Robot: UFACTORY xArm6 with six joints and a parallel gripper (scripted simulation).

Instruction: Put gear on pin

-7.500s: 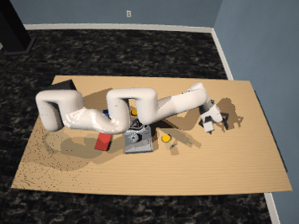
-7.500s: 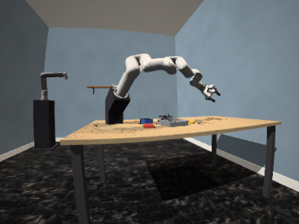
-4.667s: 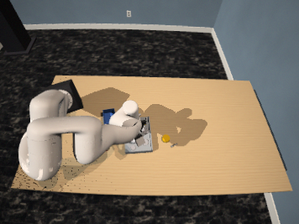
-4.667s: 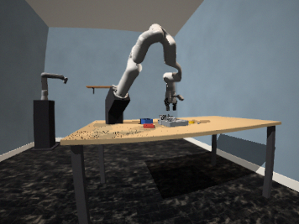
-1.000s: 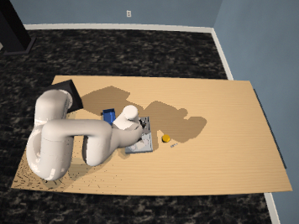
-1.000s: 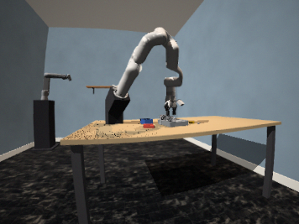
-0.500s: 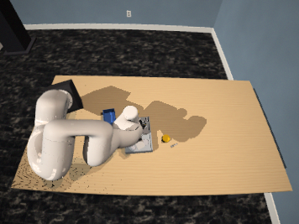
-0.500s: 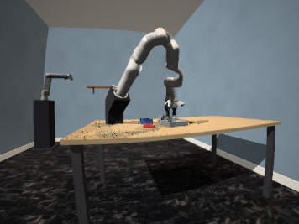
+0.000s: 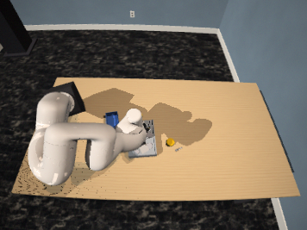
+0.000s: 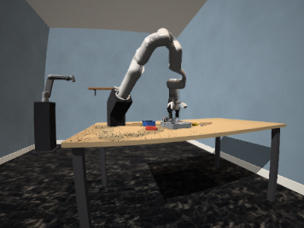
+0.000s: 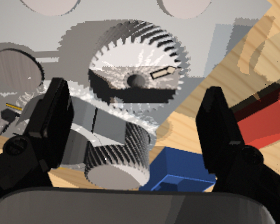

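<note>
Right now my hand is 40 mm above the grey toothed gear. Also, from my hand: red block 200 mm behind, 80 mm below, 10 mm to the left; blue block 180 mm to the left, 160 mm behind, 80 mm below; grey screw 250 mm ahead, 90 mm below, 50 mm to the right.
</note>
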